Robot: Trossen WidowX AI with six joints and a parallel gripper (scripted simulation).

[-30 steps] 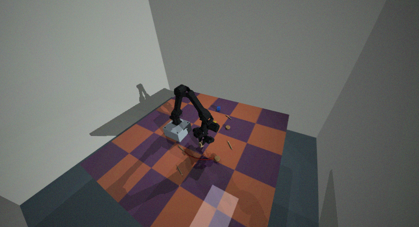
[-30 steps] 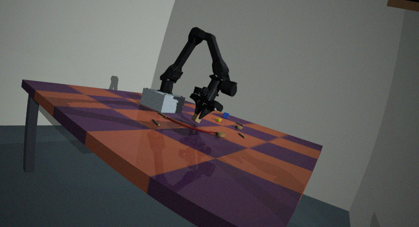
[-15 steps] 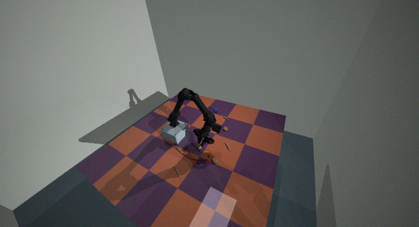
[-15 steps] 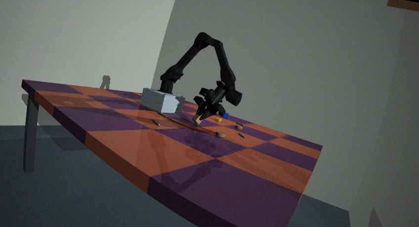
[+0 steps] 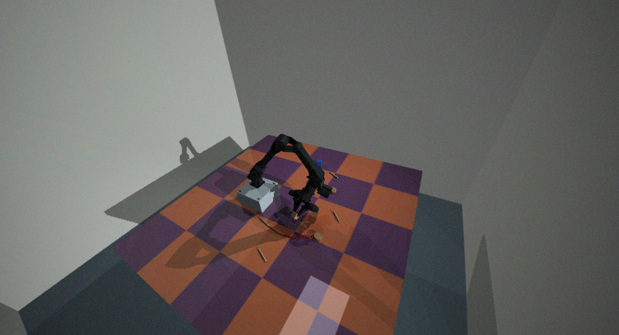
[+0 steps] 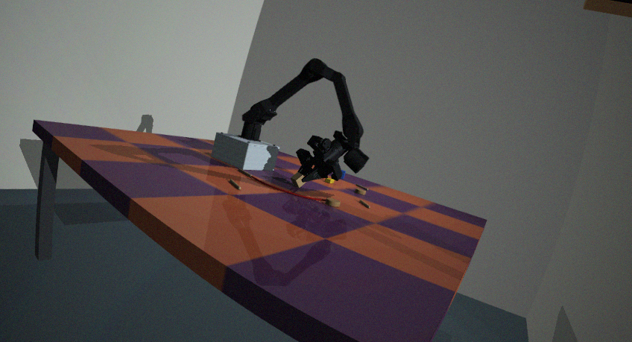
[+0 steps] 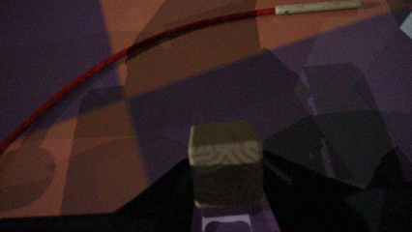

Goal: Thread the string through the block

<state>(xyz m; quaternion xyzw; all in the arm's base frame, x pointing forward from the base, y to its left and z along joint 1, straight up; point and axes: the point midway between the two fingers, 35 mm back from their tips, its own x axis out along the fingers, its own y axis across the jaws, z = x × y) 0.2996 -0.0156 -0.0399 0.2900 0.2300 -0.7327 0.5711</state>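
My gripper tip is right at the wooden block. From my gripper tip the other things lie so: yellow piece 280 mm to the left, 60 mm behind, 20 mm below; then thin wooden stick 110 mm to the right, 110 mm behind, 20 mm below; then blue cube 480 mm to the left, 130 mm behind, 10 mm below.
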